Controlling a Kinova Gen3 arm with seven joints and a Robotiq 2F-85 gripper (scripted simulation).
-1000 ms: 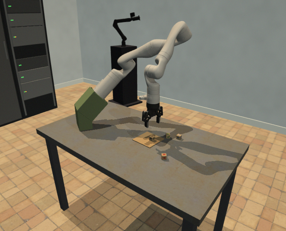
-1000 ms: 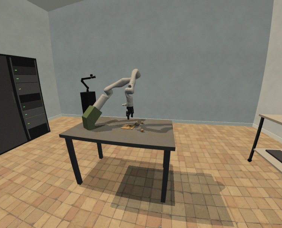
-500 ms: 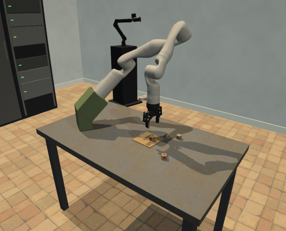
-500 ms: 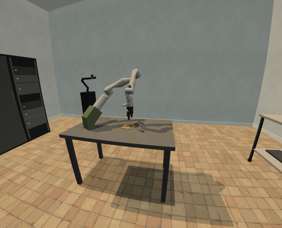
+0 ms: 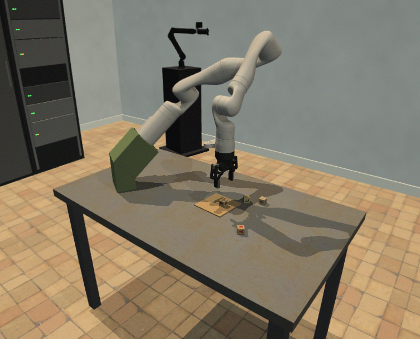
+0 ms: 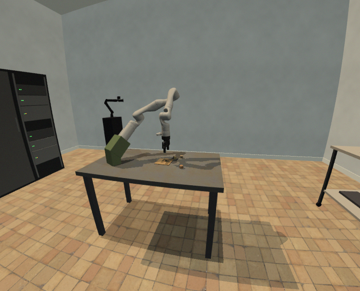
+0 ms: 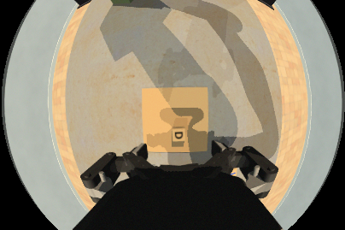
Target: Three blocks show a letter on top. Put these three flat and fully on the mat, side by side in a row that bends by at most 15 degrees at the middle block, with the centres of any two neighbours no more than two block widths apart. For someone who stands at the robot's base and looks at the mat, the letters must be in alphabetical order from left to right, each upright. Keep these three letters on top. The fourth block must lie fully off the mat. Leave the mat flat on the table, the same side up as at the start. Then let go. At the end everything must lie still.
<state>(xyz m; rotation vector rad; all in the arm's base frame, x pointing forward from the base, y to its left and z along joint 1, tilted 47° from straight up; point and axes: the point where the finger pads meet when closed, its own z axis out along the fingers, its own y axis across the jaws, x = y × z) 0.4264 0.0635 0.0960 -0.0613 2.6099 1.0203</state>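
The tan mat is 11 cm below my hand, 2 cm behind it and 1 cm to the right of it.
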